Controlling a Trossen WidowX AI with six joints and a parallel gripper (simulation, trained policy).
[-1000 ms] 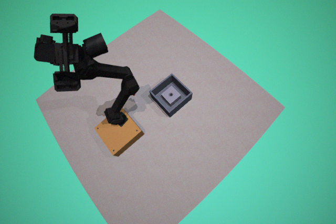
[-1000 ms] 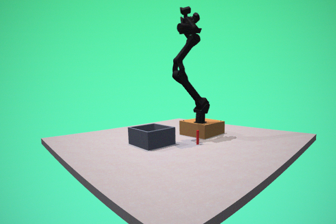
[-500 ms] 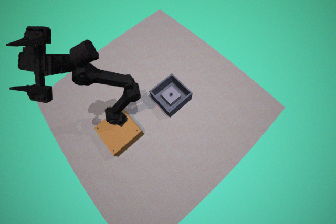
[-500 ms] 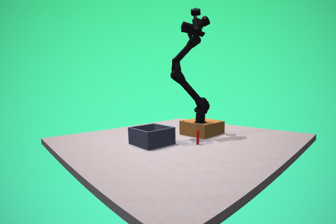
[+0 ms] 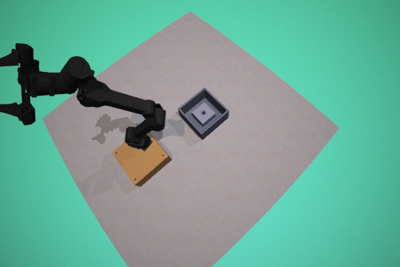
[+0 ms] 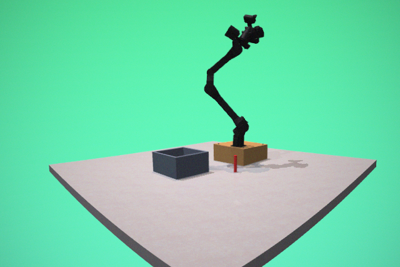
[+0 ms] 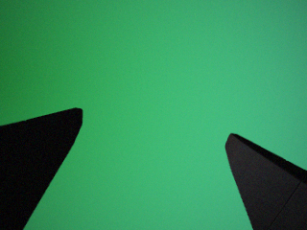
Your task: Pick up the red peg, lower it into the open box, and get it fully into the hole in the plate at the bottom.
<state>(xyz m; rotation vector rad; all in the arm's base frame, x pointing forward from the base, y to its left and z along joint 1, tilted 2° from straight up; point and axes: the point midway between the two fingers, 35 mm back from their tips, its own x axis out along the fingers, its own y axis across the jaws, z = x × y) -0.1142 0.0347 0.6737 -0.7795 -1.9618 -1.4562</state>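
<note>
The red peg is 33 cm ahead of my gripper tip, 3 cm to the left of it and 74 cm below it. From my gripper tip the other things lie so: light grey plate: 47 cm ahead, 19 cm to the right, 74 cm below; then grey box: 47 cm ahead, 19 cm to the right, 76 cm below.
</note>
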